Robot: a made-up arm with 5 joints.
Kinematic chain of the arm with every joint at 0, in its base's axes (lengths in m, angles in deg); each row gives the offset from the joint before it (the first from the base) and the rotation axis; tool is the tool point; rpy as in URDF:
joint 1: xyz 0.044 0 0.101 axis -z
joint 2: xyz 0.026 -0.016 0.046 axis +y
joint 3: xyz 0.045 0 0.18 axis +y
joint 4: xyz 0.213 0 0.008 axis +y
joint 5: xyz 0.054 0.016 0 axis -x
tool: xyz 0 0 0 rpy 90 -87.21 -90
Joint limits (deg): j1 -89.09..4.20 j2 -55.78..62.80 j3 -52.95..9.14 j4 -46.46..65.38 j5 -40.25..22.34
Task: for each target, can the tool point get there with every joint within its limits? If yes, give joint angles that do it. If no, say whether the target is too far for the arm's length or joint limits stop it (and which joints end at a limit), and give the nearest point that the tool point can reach.
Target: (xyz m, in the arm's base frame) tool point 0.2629 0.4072 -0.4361
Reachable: no: too far | nearest point 0.1897 0.2711 -0.0580 | short by 0.408 m
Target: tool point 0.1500 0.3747 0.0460
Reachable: yes | joints -74.20 51.71 -12.24 23.22 8.36
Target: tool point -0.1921 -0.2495 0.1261
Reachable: no: joint limits stop it (at a limit: joint 2, joint 3, joint 4) | nearest point -0.1089 -0.1616 0.5072 | short by 0.400 m
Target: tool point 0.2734 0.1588 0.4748
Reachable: yes | joints -34.70 -3.84 -31.98 20.74 -19.25
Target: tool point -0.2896 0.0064 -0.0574
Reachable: no: joint limits stop it (at a limit: joint 1, joint 2, joint 3, joint 4) | nearest point 0.0478 0.2406 -0.0474 | short by 0.411 m
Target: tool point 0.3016 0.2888 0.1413
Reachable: yes | joints -48.27 33.89 -8.73 34.79 -34.39
